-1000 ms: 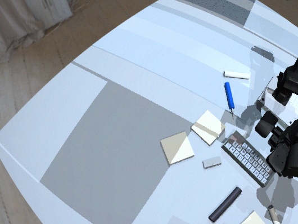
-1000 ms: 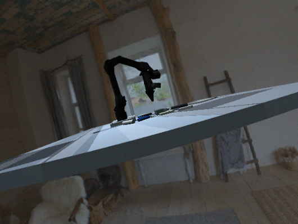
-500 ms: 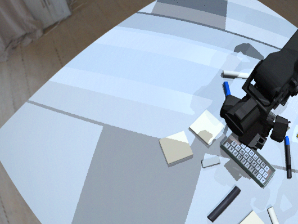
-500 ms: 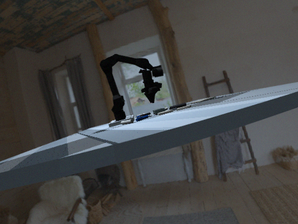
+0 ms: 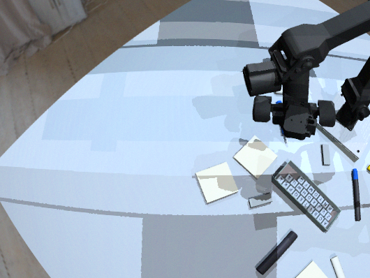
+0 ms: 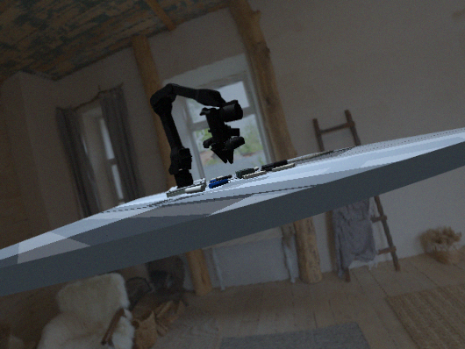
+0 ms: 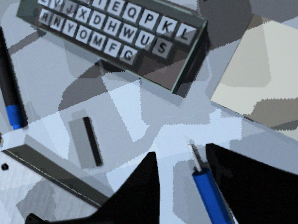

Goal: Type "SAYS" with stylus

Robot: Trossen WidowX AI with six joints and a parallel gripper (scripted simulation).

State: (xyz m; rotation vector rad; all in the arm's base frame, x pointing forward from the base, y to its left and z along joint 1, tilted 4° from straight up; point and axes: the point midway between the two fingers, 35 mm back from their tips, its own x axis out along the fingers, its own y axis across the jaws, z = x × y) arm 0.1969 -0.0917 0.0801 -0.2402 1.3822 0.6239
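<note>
The stylus lies 6 cm below my gripper tip, 4 cm to the right of it and 4 cm behind it. From my gripper tip the other things lie so: stylus tip: 6 cm below, 1 cm to the right, 1 cm behind; then dark cylinder: 21 cm ahead, 16 cm to the left, 6 cm below; then grey eraser: 15 cm ahead, 6 cm below, 4 cm to the left.
</note>
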